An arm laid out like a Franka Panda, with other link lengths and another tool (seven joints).
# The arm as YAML. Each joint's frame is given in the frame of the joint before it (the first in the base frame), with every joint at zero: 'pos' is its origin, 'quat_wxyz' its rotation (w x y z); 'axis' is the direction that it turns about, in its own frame. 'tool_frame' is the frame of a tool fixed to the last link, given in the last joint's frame.
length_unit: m
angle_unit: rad
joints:
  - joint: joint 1
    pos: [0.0, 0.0, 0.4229]
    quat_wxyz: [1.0, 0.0, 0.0, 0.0]
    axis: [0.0, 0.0, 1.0]
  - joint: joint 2
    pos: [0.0, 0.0, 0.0]
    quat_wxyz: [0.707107, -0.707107, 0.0, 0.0]
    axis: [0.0, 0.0, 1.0]
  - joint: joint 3
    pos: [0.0, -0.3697, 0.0]
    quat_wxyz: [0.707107, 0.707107, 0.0, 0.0]
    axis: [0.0, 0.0, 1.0]
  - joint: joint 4
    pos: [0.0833, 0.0, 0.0]
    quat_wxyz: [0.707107, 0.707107, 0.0, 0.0]
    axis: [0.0, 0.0, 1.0]
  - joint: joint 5
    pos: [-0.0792, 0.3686, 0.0]
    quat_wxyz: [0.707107, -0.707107, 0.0, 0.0]
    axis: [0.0, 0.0, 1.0]
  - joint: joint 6
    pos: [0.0, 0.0, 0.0]
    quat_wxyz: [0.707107, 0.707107, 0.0, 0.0]
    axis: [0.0, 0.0, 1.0]
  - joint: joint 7
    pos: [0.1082, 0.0, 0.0]
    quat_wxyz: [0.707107, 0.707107, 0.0, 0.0]
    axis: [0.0, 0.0, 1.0]
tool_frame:
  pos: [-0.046, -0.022, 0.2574]
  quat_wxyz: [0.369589, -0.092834, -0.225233, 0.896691]
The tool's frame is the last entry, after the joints.
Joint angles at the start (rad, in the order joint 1, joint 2, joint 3, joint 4, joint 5, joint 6, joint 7):
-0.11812 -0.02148 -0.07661 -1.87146 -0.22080 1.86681 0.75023
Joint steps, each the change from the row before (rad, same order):
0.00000 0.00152 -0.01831 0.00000 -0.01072 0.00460 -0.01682
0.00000 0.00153 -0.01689 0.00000 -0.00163 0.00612 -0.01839
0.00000 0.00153 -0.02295 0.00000 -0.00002 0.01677 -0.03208
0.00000 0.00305 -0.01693 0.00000 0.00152 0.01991 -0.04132
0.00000 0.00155 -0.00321 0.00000 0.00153 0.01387 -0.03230
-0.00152 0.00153 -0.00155 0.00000 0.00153 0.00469 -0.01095
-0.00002 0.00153 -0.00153 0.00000 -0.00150 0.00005 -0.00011
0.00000 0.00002 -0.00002 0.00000 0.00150 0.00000 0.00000
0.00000 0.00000 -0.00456 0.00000 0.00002 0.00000 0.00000
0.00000 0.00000 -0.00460 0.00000 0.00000 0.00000 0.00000
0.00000 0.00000 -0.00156 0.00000 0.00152 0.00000 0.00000
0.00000 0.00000 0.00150 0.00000 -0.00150 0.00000 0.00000
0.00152 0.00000 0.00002 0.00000 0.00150 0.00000 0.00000
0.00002 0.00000 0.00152 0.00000 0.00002 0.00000 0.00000
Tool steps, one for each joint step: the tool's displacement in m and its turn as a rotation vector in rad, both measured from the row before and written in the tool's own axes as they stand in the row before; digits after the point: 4 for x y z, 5 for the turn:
0.0008 -0.0122 -0.0032 0.01006 0.00221 -0.00155
0.0004 -0.0095 -0.0024 0.00158 0.00057 -0.00280
-0.0009 -0.0123 -0.0042 0.00109 -0.00421 -0.01365
-0.0017 -0.0093 -0.0029 0.00077 0.00016 -0.02827
-0.0018 -0.0020 -0.0011 0.00064 0.00338 -0.03108
-0.0004 -0.0017 -0.0001 -0.00068 0.00129 -0.00811
0.0002 -0.0013 0.0005 0.00125 0.00154 0.00143
-0.0001 0.0003 0.0001 -0.00138 -0.00046 0.00037
0.0007 -0.0023 -0.0007 0.00004 -0.00121 0.00440
0.0007 -0.0024 -0.0007 0.00006 -0.00122 0.00444
0.0001 -0.0005 -0.0001 -0.00138 -0.00090 0.00186
-0.0001 0.0005 0.0001 0.00136 0.00087 -0.00179
-0.0003 0.0011 0.0003 -0.00141 -0.00007 -0.00114
-0.0002 0.0008 0.0002 -0.00004 0.00040 -0.00148

